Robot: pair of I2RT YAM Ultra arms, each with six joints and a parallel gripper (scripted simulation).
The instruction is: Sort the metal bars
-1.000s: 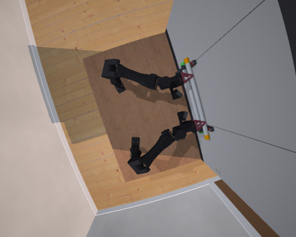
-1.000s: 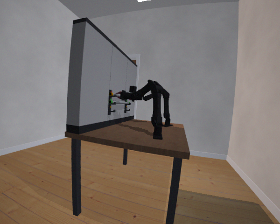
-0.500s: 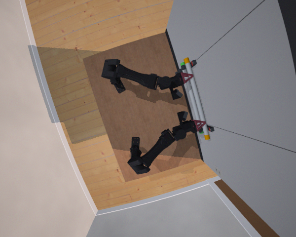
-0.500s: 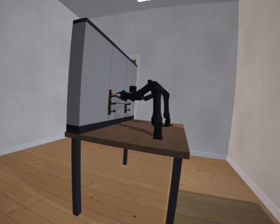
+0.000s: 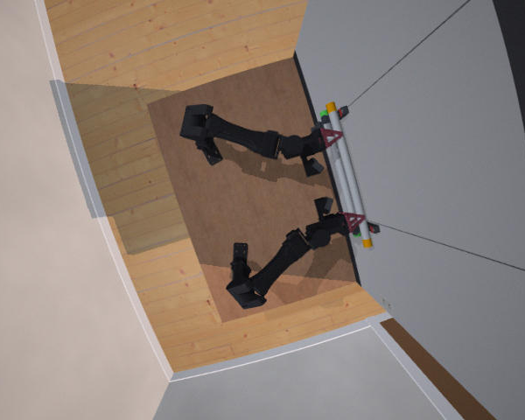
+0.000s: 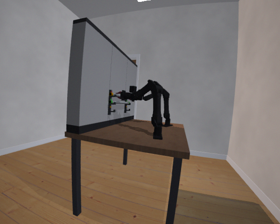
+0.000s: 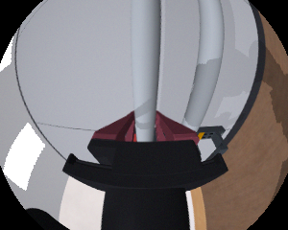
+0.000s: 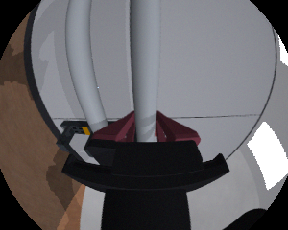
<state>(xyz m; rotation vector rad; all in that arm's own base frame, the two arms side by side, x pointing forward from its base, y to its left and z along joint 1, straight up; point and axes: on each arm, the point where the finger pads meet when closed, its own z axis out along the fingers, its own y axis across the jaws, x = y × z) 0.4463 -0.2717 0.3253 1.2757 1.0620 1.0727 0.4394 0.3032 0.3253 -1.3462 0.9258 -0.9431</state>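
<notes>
The metal bar lies 15 cm to the right of my left hand and 1 cm ahead of it. From my left hand the other things lie so: green-ended bar: 14 cm to the right, 7 cm below, 1 cm ahead; then grey wall panel: 12 cm to the right, 11 cm ahead, 10 cm above.
Now: right hand 15 cm to the right of the metal bar. Round my right hand: green-ended bar: 16 cm to the left, 8 cm below, 1 cm behind; grey wall panel: 17 cm to the left, 10 cm above, 9 cm ahead.
</notes>
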